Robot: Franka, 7 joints.
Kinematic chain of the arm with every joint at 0, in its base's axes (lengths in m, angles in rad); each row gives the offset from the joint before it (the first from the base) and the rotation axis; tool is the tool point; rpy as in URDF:
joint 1: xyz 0 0 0.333 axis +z
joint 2: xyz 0 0 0 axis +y
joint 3: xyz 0 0 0.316 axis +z
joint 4: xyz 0.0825 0 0 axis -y
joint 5: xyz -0.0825 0 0.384 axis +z
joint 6: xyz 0 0 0 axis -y
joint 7: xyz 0.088 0 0 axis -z
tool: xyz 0 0 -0.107 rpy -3.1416 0 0
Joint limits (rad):
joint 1: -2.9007..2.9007
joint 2: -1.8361..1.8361
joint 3: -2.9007..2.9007
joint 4: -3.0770..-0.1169
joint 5: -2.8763..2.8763
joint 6: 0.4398..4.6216
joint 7: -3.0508..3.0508
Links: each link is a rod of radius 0.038 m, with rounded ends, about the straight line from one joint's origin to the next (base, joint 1, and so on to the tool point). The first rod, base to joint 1, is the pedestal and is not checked.
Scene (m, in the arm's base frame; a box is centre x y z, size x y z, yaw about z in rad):
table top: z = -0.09
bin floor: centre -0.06 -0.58 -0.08 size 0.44 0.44 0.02 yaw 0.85
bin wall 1: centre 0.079 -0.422 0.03 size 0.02 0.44 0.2 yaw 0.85
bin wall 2: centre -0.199 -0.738 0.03 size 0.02 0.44 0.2 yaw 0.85
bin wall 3: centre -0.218 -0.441 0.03 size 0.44 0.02 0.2 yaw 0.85
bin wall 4: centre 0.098 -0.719 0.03 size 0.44 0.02 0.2 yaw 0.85
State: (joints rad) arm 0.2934 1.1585 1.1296 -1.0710 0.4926 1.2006 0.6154
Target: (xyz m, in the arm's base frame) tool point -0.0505 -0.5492 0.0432
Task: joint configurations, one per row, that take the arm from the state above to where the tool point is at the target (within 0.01 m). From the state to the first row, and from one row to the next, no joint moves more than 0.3 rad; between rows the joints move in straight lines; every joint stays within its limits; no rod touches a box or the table.
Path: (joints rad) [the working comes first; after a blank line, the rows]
Joints at the target: -1.3441 1.1484 -0.3711 -1.3561 0.0972 1.1900 0.6154
Straight joint move there: touches bin wall 1, bin wall 4.

1: 0.0274 1.0862 0.8677 -1.1422 0.4222 1.1543 0.6154
2: -0.2385 1.0139 0.6058 -1.2134 0.3518 1.1080 0.6154
3: -0.5045 0.9416 0.3439 -1.2846 0.2815 1.0617 0.6154
4: -0.7704 0.8693 0.0820 -1.3558 0.2111 1.0154 0.6154
5: -1.0364 0.7969 -0.1799 -1.4270 0.1407 0.9691 0.6154
6: -1.3024 0.7246 -0.4418 -1.4981 0.0703 0.9229 0.6154
7: -1.3232 0.9365 -0.4064 -1.4271 0.0837 1.0564 0.6154
8: -1.3441 1.1484 -0.3711 -1.3561 0.0972 1.1900 0.6154

